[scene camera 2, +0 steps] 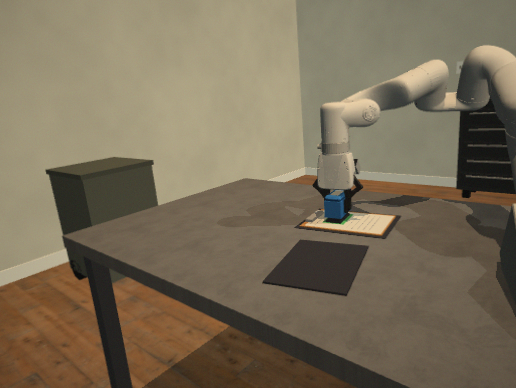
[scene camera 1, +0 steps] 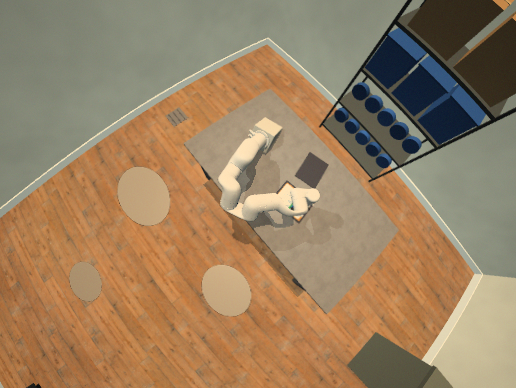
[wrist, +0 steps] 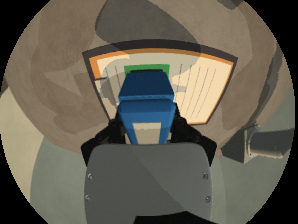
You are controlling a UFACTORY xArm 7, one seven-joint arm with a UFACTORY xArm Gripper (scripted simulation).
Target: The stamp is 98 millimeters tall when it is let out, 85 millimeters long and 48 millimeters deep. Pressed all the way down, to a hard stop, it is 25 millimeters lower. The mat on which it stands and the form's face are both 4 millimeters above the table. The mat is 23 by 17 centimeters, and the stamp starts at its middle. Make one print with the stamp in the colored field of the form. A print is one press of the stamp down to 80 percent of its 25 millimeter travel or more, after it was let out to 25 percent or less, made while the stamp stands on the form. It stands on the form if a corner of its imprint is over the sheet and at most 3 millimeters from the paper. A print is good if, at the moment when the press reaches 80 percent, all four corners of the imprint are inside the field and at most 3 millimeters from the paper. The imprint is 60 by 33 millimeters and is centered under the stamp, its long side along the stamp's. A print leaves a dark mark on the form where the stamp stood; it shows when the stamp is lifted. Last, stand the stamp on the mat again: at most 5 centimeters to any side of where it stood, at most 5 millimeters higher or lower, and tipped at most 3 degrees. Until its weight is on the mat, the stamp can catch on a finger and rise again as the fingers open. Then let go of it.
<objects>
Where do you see a blue stamp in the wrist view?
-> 146, 107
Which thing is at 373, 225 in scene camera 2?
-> A form.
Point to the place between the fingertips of my gripper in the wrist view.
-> At 147, 101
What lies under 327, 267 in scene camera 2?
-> A mat.
</objects>
